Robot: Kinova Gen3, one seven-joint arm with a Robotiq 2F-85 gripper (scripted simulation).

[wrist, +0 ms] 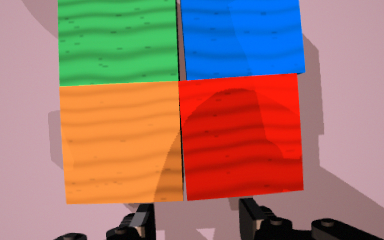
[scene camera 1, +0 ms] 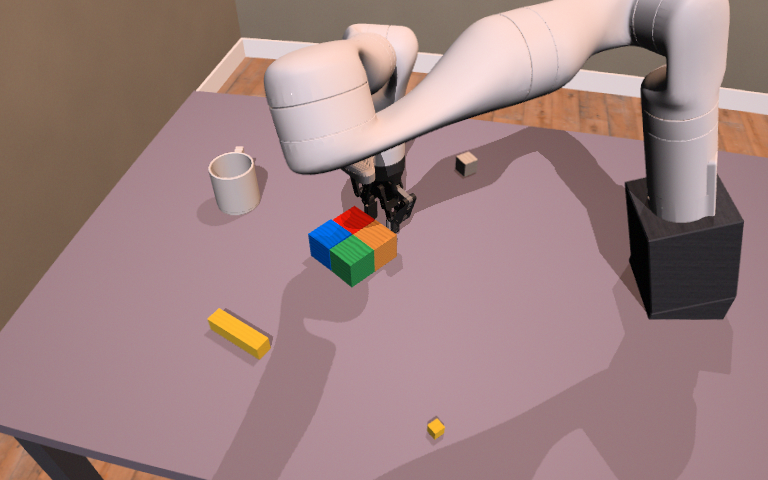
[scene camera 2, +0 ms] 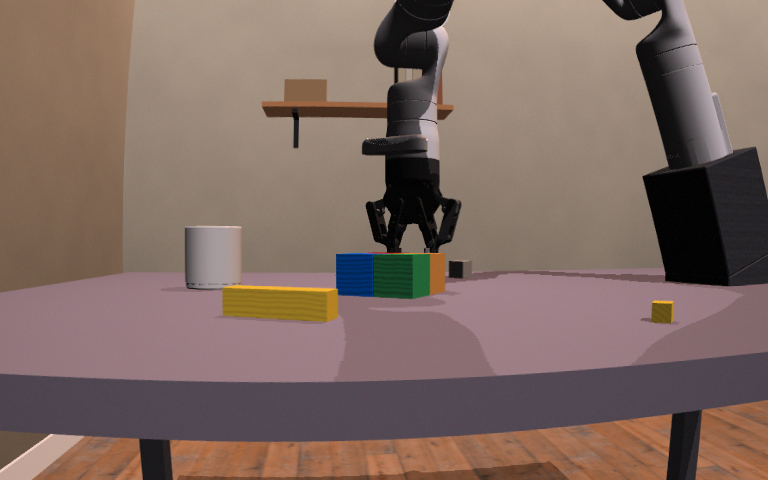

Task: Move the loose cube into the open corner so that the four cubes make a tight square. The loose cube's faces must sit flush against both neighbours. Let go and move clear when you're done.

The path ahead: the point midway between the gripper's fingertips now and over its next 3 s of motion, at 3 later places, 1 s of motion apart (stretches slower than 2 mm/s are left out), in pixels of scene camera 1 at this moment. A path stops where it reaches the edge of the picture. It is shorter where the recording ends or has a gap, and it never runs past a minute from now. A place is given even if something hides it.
My gripper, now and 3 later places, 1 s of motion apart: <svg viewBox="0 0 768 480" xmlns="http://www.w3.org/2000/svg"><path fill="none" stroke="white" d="M381 226L384 200L381 182L358 183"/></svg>
